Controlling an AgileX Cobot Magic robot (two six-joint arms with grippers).
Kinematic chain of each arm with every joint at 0, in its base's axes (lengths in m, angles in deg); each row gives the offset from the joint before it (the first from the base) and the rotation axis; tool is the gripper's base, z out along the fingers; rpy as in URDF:
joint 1: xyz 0 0 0.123 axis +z
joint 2: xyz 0 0 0 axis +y
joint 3: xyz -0.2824 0 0.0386 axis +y
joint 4: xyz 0.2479 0 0.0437 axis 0.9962 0 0.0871
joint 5: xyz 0 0 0 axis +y
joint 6: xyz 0.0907 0 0.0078 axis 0.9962 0 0.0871
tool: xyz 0 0 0 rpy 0 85 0
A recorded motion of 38 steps. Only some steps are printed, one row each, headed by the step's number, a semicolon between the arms.
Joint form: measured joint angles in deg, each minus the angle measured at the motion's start. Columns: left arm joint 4, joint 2, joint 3, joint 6, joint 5, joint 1; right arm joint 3, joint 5, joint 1, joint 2, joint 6, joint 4.
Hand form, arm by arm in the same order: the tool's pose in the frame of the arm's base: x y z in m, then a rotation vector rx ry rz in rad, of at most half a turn. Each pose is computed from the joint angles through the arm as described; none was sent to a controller.
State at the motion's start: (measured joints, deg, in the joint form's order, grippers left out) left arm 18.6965 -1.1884 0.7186 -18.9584 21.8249 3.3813; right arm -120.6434 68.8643 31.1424 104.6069 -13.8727 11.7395
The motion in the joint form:
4: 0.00 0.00 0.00 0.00 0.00 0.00; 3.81 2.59 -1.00 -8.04 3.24 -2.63
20: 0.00 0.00 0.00 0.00 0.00 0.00; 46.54 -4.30 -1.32 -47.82 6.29 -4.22
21: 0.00 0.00 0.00 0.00 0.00 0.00; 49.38 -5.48 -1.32 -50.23 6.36 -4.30
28: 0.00 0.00 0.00 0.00 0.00 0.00; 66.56 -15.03 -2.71 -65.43 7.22 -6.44
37: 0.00 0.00 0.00 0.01 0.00 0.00; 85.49 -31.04 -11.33 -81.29 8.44 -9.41
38: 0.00 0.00 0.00 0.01 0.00 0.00; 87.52 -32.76 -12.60 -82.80 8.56 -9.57
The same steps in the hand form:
4: 0.0508 0.0139 0.1775 -0.1622 1.8308 0.1326; 0.2963 0.1878 0.4612 -0.8446 2.2381 0.3651
20: 0.0508 0.0139 0.1775 -0.1622 1.8308 0.1326; 0.1407 0.0930 0.4353 -0.7415 2.2046 0.3625
21: 0.0508 0.0139 0.1775 -0.1622 1.8308 0.1326; 0.1329 0.0883 0.4291 -0.7338 2.1934 0.3632
28: 0.0508 0.0139 0.1775 -0.1622 1.8308 0.1326; 0.0927 0.0579 0.3867 -0.6410 2.0813 0.3301
37: 0.0508 0.0139 0.1775 -0.1620 1.8308 0.1327; 0.0694 0.0274 0.3312 -0.4103 1.8986 0.2124
38: 0.0508 0.0139 0.1775 -0.1620 1.8308 0.1327; 0.0679 0.0249 0.3243 -0.3829 1.8821 0.1973

